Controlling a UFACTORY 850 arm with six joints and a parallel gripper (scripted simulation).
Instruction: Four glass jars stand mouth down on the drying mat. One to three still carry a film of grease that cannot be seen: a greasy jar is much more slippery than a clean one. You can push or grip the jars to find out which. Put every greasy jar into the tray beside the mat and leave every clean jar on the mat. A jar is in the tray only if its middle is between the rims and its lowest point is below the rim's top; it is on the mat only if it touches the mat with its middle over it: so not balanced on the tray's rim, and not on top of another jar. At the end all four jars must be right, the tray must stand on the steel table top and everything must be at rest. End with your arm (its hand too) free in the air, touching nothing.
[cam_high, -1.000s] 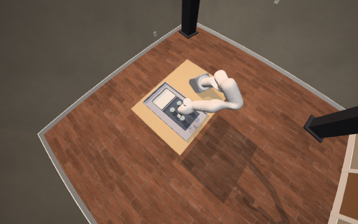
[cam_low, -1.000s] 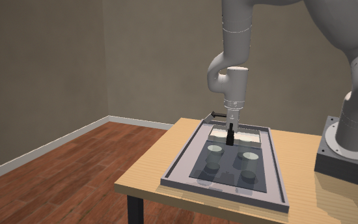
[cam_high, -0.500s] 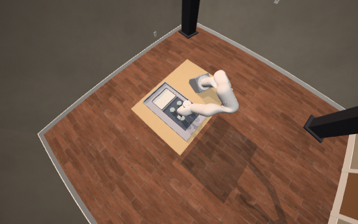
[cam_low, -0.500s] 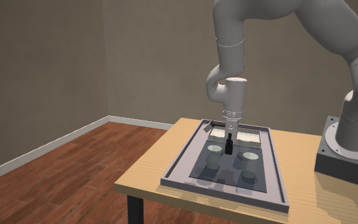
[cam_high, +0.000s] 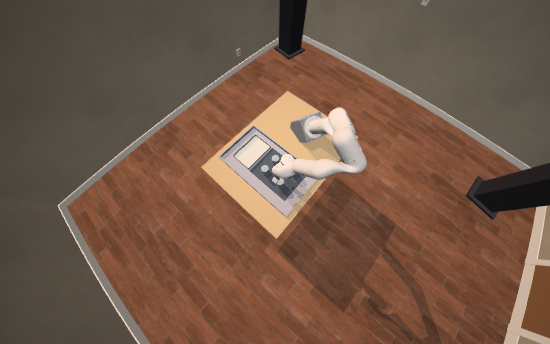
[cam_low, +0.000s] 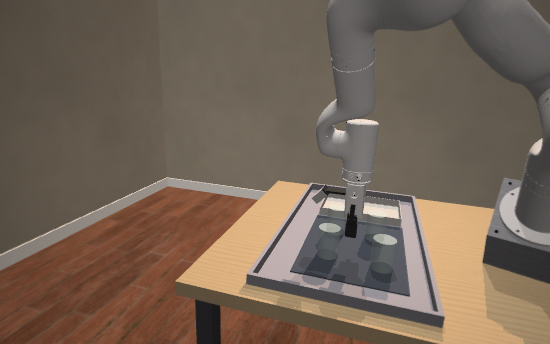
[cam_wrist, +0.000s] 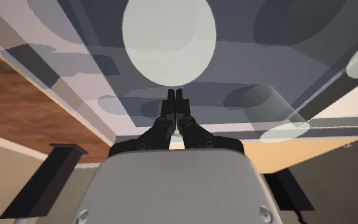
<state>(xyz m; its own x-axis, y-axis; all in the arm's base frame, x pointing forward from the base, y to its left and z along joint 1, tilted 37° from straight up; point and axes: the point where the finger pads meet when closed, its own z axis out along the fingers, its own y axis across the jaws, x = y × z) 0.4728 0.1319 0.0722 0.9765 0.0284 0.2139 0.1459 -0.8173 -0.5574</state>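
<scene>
My hand is 90 mm above the dark drying mat and 80 mm to the left of it. From my hand the other things lie so: cream tray (400 mm to the right, 90 mm below, 50 mm ahead).
</scene>
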